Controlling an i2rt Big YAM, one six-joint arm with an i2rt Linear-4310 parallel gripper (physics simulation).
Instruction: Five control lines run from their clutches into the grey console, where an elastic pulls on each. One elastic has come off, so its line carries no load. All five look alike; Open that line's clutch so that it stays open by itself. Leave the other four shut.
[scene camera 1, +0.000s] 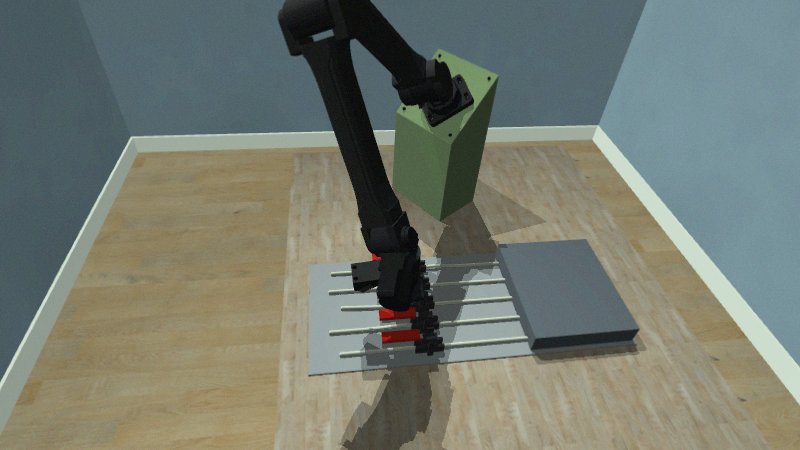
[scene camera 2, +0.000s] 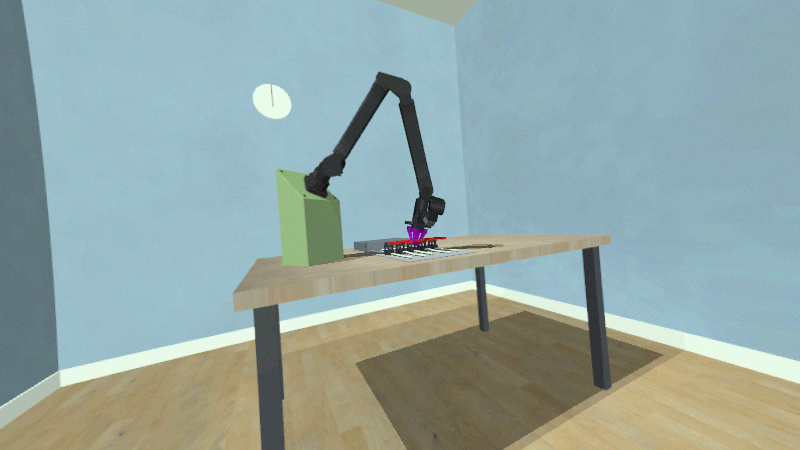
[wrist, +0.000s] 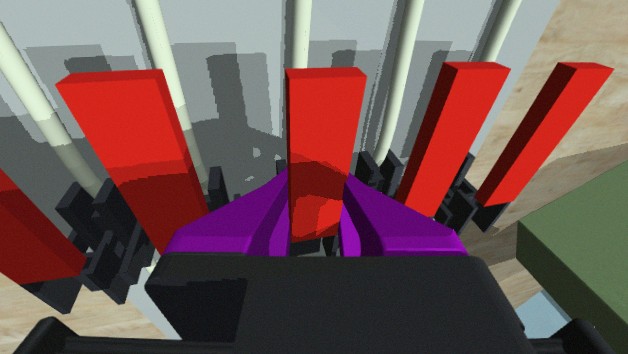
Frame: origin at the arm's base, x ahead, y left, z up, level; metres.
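Where they show: gripper, fingertip midpoint: (scene camera 2: 414, 245) (wrist: 314, 176); arm's base at its link origin: (scene camera 1: 447, 102) (scene camera 2: 314, 187).
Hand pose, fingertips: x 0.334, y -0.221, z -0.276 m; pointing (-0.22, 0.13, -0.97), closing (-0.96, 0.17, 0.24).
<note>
Things, the pixels of their centre, and the offset from my fingertips. Level surfaces: height alone.
- grey console at the middle of its body: (scene camera 1: 560, 289) (scene camera 2: 383, 244) 0.087 m ahead, 0.363 m left, 0.007 m down
- middle red lever at the middle of its body: (wrist: 303, 166) 0.004 m ahead, 0.009 m right, 0.000 m up
- second lever at the middle of its body: (wrist: 186, 178) (scene camera 1: 404, 320) 0.058 m ahead, 0.020 m right, 0.001 m down
- partly shown end lever at the middle of its body: (wrist: 51, 194) (scene camera 1: 408, 342) 0.112 m ahead, 0.032 m right, 0.001 m down
- fourth lever at the middle of its body: (wrist: 401, 154) 0.049 m back, 0.003 m left, 0.001 m down
- fifth lever at the middle of its body: (wrist: 481, 146) (scene camera 2: 393, 248) 0.103 m back, 0.015 m left, 0.001 m down
- wooden table at its surface level: 0.032 m down
Five pale control lines run from black clutches with red levers into the grey console (scene camera 1: 565, 291) (scene camera 2: 366, 245). My gripper (wrist: 314, 176) (scene camera 2: 415, 239) has purple fingers against both sides of the middle red lever (wrist: 322, 120), so it is shut on it. That lever lies about level with its neighbours. The second lever (wrist: 135, 135) and a partly shown end lever (wrist: 30, 240) are to its left in the wrist view; the fourth lever (wrist: 457, 130) and fifth lever (wrist: 547, 130) are to its right. In scene camera 1 the arm hides the fingers and middle lever. The elastics do not show.
The green pedestal (scene camera 1: 422, 162) (scene camera 2: 321, 232) (wrist: 585, 240) carries the arm behind the row of clutches. The grey base plate (scene camera 1: 330, 363) lies under the clutches and lines on the wooden table (scene camera 2: 531, 246). Neighbouring levers stand close on both sides of the fingers.
</note>
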